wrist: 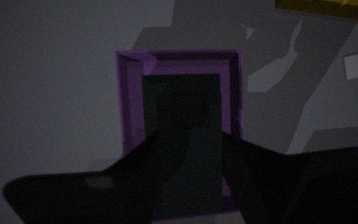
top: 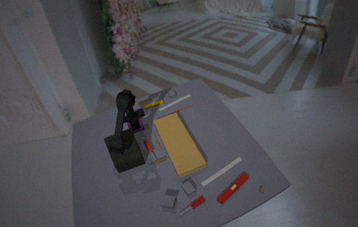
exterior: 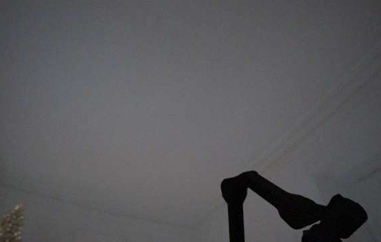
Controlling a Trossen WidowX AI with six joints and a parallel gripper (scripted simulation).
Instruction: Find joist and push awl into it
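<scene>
Now: gripper tip 20 mm below the stud finder and 10 mm to the right of it. Also, from my gripper tip: purple tray 20 mm below, 10 mm to the right; then red level 800 mm to the right, 420 mm ahead, 20 mm below; then yellow bar 190 mm ahead, 160 mm to the left, 20 mm below.
</scene>
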